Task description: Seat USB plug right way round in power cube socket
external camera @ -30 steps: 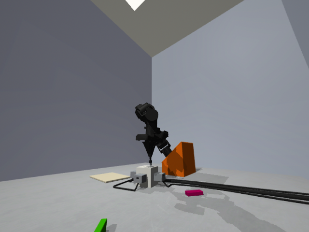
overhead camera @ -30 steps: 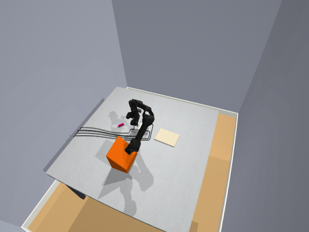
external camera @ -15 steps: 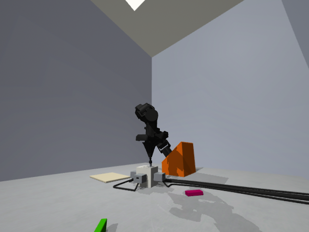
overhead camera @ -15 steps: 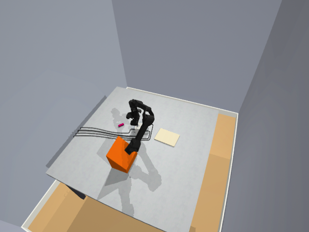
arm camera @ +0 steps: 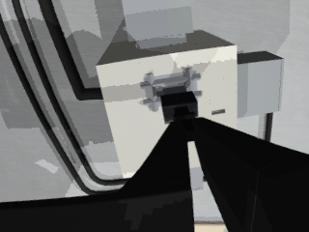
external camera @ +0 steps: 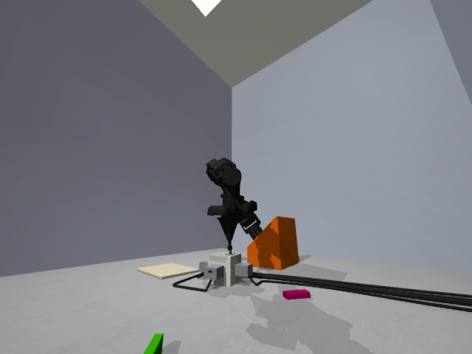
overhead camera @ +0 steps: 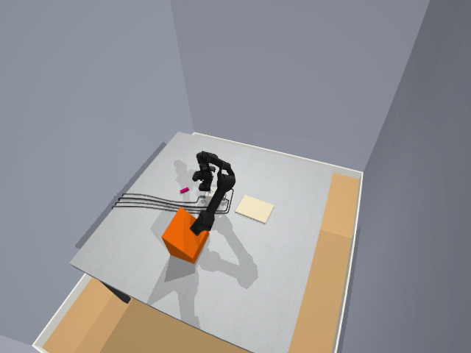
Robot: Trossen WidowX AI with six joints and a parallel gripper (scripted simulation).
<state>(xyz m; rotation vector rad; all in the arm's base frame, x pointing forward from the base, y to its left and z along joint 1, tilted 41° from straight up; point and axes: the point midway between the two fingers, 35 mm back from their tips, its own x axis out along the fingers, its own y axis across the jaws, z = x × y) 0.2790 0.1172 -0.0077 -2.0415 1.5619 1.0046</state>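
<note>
My gripper tip is now 2 cm above the black USB plug. The rest, counted from my gripper tip: magenta block (20 cm to the left, 11 cm below, 2 cm behind); then beige pad (29 cm to the right, 11 cm below, 5 cm ahead); then grey socket frame (5 cm below).
</note>
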